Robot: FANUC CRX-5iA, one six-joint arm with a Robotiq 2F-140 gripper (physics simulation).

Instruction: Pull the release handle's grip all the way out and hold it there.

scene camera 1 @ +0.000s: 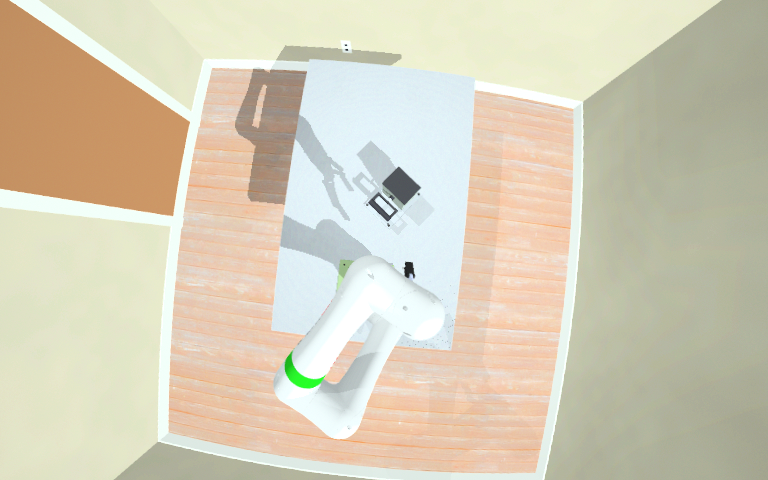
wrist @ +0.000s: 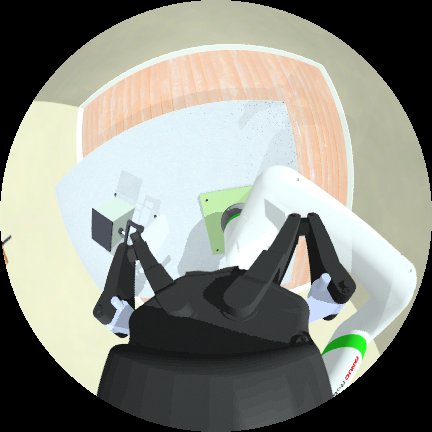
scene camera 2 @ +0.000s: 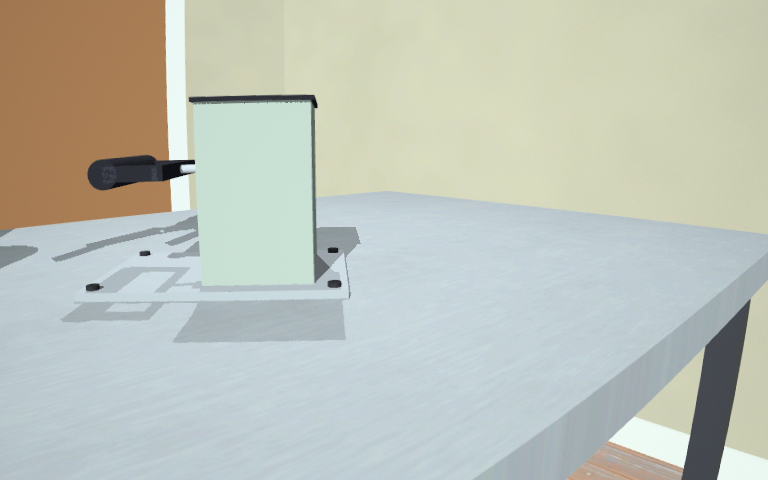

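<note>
The release handle's black frame-shaped grip [scene camera 1: 378,212] [scene camera 2: 133,172] [wrist: 128,232] sticks out from one side of the pale green housing [scene camera 2: 254,192] [wrist: 121,212], with a short length of light rod [scene camera 2: 188,168] showing between them. The housing has a dark top [scene camera 1: 400,185] and stands upright on a clear base plate [scene camera 2: 169,297] with black corner feet. My gripper [wrist: 214,214] is wide open and empty. In the wrist view its left fingertip overlaps the grip in the picture; in scene camera 1 the gripper is mostly hidden by the arm, well apart from the handle.
The white arm [scene camera 1: 334,333] [wrist: 380,260] rises from a green mounting plate [scene camera 1: 344,264] [wrist: 209,220] on the pale table [scene camera 1: 339,90] [scene camera 2: 396,396] [wrist: 190,145]. The arm's shadows fall across the table near the handle. Walls stand around the room.
</note>
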